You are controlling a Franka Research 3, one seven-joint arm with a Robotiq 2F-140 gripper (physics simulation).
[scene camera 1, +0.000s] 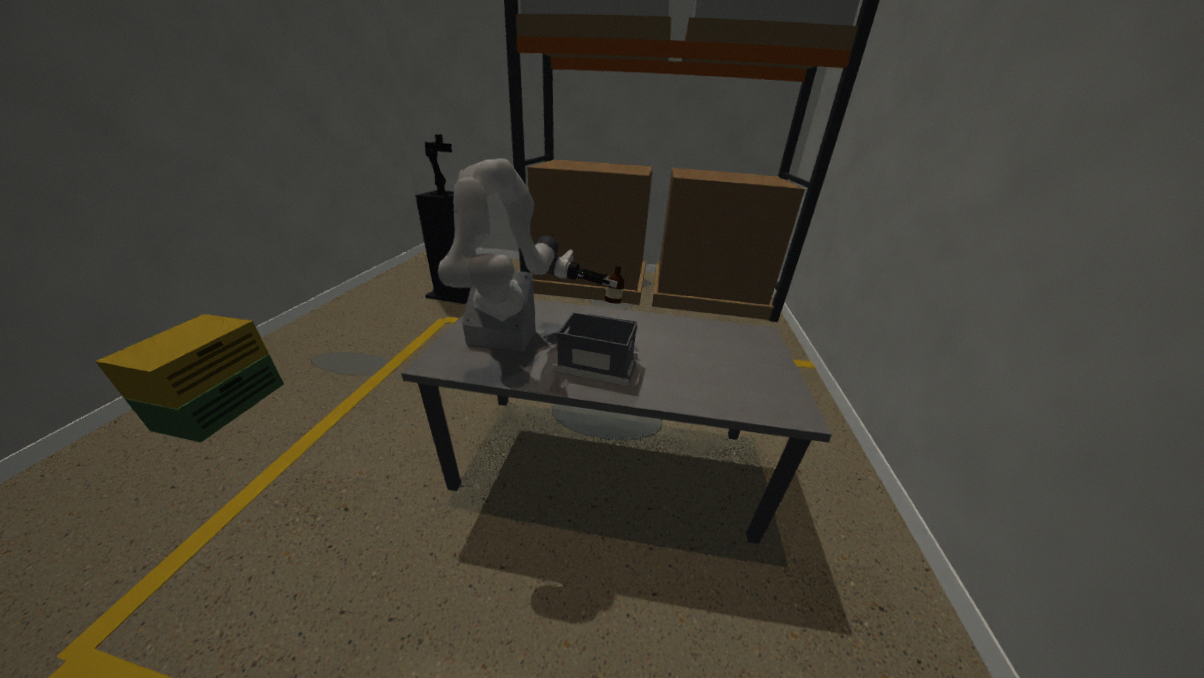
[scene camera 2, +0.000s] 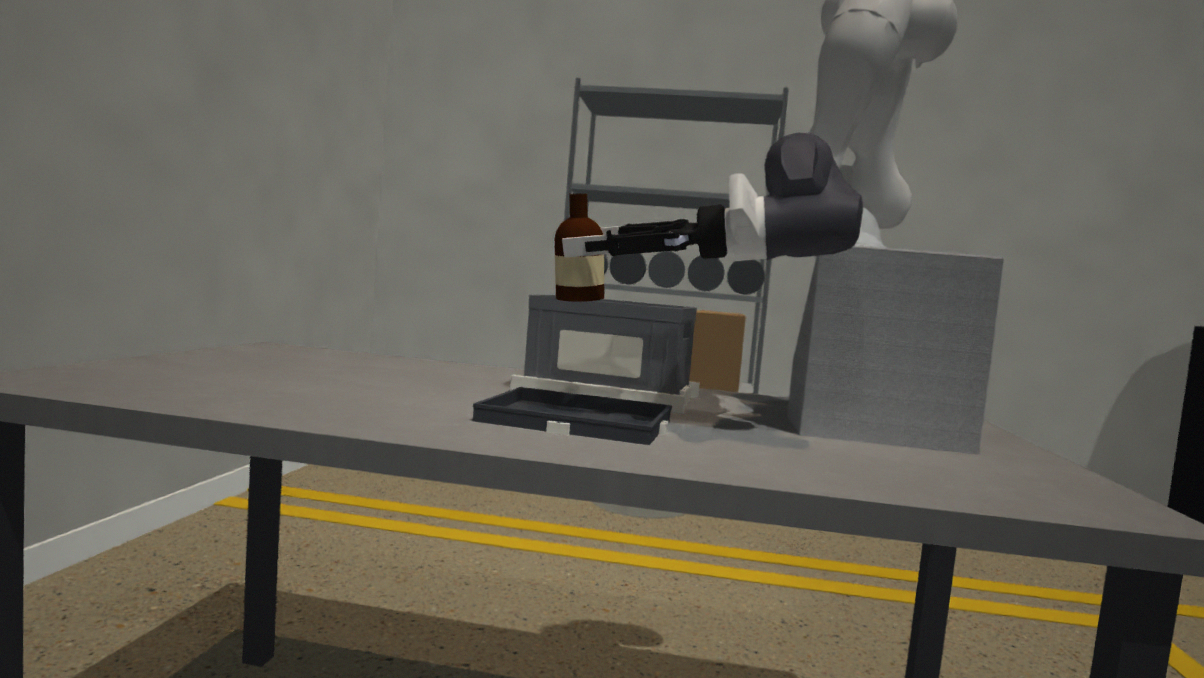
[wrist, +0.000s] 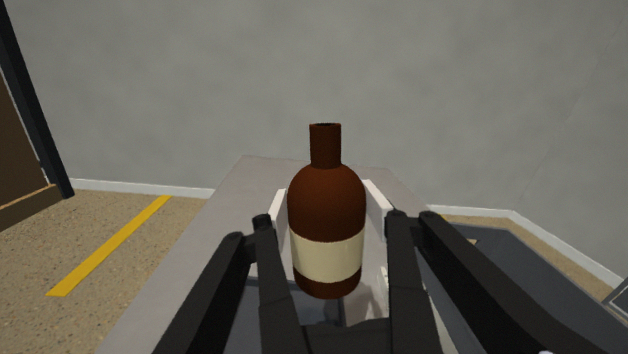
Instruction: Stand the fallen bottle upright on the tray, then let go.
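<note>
A brown bottle with a cream label point(scene camera 1: 614, 292) point(scene camera 2: 579, 271) point(wrist: 327, 257) is upright in the air, well above the table. My gripper point(scene camera 1: 611, 283) point(scene camera 2: 584, 245) point(wrist: 324, 197) is shut on the bottle from the side, its white pads on either side of the bottle's body below the neck. The low dark tray point(scene camera 2: 505, 411) lies on the table in the scene camera 2 view, with the bottle high above its level. In the wrist view part of the tray shows below the bottle, partly hidden by the fingers. In the scene camera 1 view the crate hides most of the tray's area.
A grey crate with a pale label point(scene camera 1: 619, 363) point(scene camera 2: 665, 357) stands on the table point(scene camera 1: 716, 362) point(scene camera 2: 252, 379) beside the tray. The grey block point(scene camera 2: 905, 353) under the arm stands at the table's other end. A tall rack point(scene camera 1: 829, 151) with large boxes stands behind the table.
</note>
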